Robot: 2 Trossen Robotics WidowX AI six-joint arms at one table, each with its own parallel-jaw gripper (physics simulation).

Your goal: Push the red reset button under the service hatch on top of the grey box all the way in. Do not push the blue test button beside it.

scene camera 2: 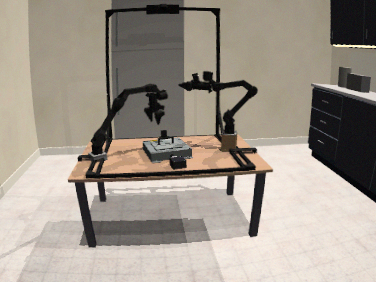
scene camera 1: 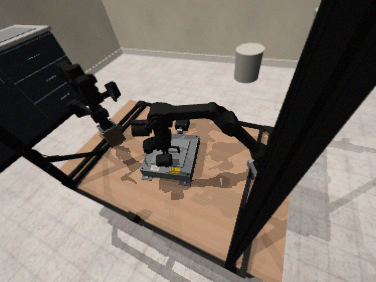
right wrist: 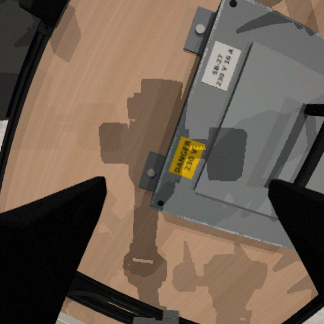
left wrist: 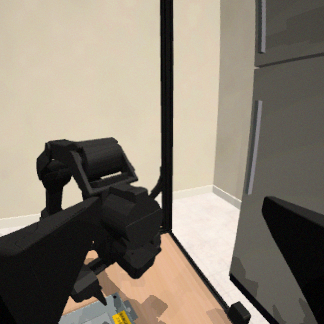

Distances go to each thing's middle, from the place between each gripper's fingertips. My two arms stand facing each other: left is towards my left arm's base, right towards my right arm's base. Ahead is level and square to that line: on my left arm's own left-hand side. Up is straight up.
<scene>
I see the grey box [scene camera 1: 184, 174] 18 cm ahead of my left hand, 13 cm to the right of it and 42 cm below it.
Now: the grey box 18 cm ahead of my right hand, 15 cm below it and 5 cm to the left of it.
</scene>
